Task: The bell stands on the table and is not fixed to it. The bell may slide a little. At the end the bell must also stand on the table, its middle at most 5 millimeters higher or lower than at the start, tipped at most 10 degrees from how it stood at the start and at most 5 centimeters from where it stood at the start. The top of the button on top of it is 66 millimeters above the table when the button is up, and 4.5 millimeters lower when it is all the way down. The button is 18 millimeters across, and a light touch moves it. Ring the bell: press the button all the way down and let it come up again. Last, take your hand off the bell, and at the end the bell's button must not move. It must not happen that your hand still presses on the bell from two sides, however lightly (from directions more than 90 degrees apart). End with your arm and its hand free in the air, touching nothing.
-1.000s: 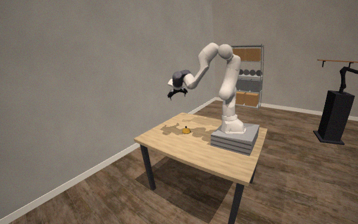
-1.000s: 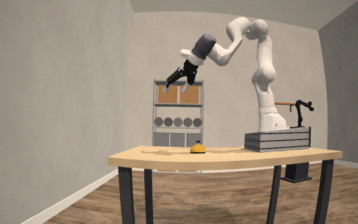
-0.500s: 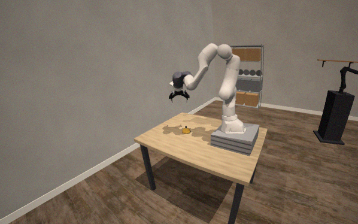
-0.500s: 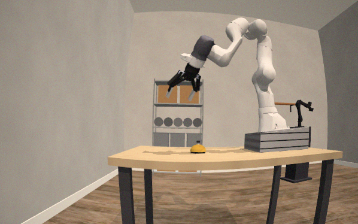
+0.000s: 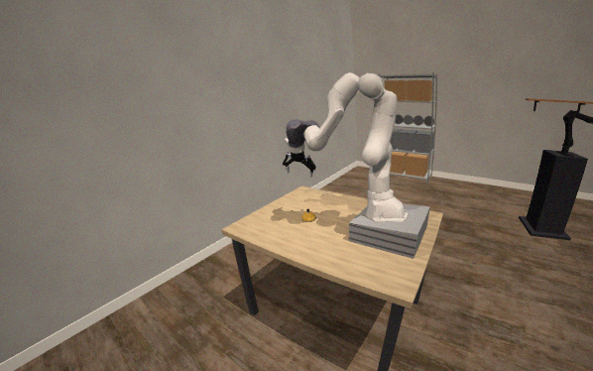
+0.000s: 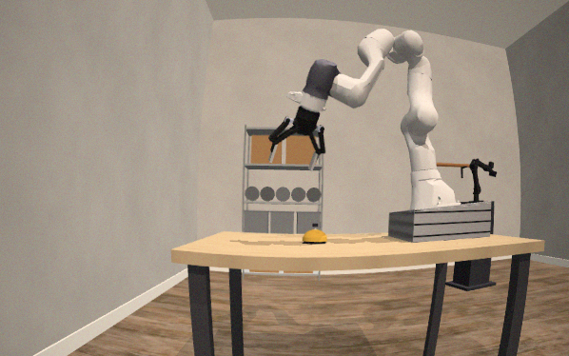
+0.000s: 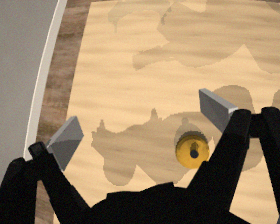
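Right now the button is 210 mm below my hand, 70 mm to the left of it and 70 mm behind it. Round my hand: yellow dome bell: 230 mm below, 70 mm to the left, 70 mm behind.
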